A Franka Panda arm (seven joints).
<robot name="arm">
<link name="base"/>
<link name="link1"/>
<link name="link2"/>
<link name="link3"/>
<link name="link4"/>
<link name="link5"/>
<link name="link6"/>
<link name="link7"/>
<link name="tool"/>
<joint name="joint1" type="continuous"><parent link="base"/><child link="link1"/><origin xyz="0 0 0.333" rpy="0 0 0"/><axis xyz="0 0 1"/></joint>
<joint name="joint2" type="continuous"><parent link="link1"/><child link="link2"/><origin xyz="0 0 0" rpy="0 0 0"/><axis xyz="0 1 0"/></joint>
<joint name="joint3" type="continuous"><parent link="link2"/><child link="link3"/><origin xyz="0 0 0.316" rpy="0 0 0"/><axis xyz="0 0 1"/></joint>
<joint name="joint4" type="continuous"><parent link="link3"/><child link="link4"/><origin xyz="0.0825 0 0" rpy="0 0 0"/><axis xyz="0 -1 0"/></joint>
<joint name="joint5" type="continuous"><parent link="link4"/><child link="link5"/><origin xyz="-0.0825 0 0.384" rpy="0 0 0"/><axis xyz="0 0 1"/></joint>
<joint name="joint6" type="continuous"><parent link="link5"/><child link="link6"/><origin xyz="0 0 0" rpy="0 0 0"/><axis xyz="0 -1 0"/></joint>
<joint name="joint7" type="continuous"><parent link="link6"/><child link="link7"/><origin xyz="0.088 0 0" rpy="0 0 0"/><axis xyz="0 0 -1"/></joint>
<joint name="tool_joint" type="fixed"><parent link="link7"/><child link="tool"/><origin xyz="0 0 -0.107" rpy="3.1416 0 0"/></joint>
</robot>
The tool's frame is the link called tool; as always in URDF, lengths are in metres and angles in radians. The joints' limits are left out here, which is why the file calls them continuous.
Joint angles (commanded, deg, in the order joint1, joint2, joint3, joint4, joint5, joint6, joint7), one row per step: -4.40 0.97 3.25 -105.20 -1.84 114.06 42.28; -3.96 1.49 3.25 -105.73 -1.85 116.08 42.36; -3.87 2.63 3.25 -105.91 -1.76 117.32 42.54; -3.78 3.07 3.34 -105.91 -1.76 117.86 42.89; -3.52 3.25 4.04 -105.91 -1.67 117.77 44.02; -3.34 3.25 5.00 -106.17 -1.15 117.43 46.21; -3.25 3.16 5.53 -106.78 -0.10 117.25 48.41; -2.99 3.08 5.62 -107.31 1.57 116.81 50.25; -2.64 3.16 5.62 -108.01 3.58 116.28 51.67; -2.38 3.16 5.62 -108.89 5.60 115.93 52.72; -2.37 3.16 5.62 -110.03 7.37 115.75 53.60; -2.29 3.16 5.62 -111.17 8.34 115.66 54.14; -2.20 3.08 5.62 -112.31 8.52 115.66 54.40; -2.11 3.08 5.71 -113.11 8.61 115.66 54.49; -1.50 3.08 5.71 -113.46 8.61 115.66 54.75; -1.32 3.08 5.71 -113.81 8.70 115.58 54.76
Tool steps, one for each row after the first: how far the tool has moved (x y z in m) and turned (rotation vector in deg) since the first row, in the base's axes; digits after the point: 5 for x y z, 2 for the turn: 0.00394 0.00445 -0.00624 0.03 -0.97 0.42; 0.00914 0.00528 -0.01724 0.22 -0.90 0.34; 0.01136 0.00706 -0.02080 0.31 -1.01 0.19; 0.01178 0.01692 -0.02280 0.62 -0.77 0.00; 0.01037 0.02899 -0.02561 1.46 -0.20 -1.22; 0.00802 0.03626 -0.03021 2.72 0.52 -3.14; 0.00546 0.04141 -0.03465 4.45 1.52 -5.20; 0.00261 0.04690 -0.04223 6.38 3.01 -6.97; -0.00074 0.05150 -0.05008 8.23 4.46 -8.50; -0.00453 0.05326 -0.05973 9.79 5.98 -10.06; -0.00838 0.05490 -0.06922 10.55 7.33 -10.96; -0.01242 0.05581 -0.07781 10.56 8.42 -11.30; -0.01533 0.05754 -0.08435 10.51 9.24 -11.32; -0.01707 0.06349 -0.08721 10.41 9.65 -11.00; -0.01864 0.06529 -0.09016 10.41 10.10 -10.90
